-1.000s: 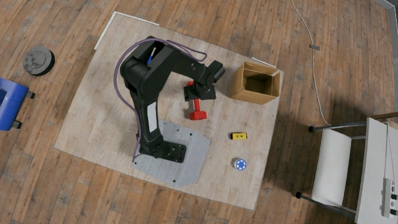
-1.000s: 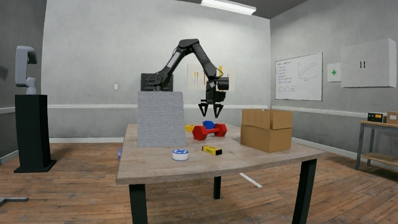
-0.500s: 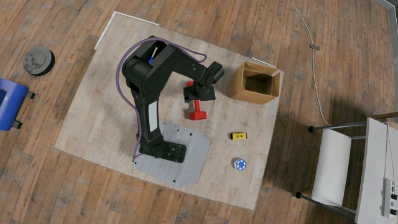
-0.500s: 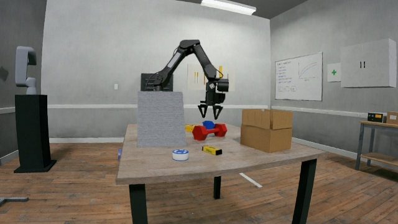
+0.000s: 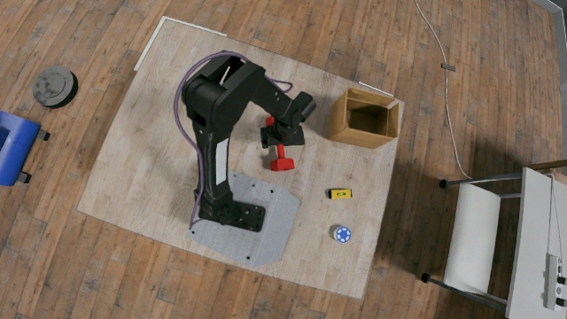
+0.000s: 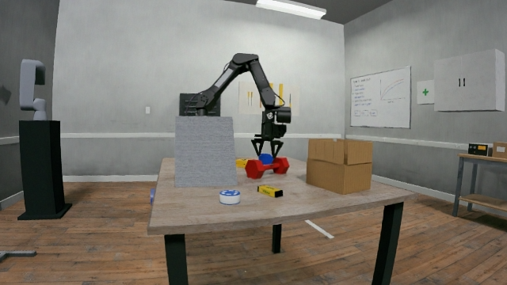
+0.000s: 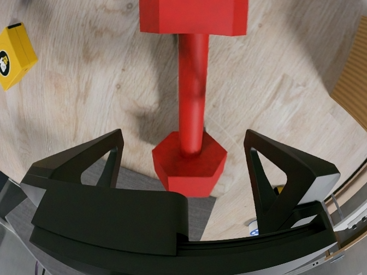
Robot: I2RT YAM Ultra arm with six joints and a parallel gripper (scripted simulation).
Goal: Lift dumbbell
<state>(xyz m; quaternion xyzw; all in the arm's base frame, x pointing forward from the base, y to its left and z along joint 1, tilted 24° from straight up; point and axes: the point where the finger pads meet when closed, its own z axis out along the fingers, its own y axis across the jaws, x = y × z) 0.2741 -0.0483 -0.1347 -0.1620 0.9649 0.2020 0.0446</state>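
My hand is 50 mm above the red dumbbell and 10 mm short of it. From my hand the other things lie so: blue tray (320 mm to the left, 160 mm ahead, 70 mm below).
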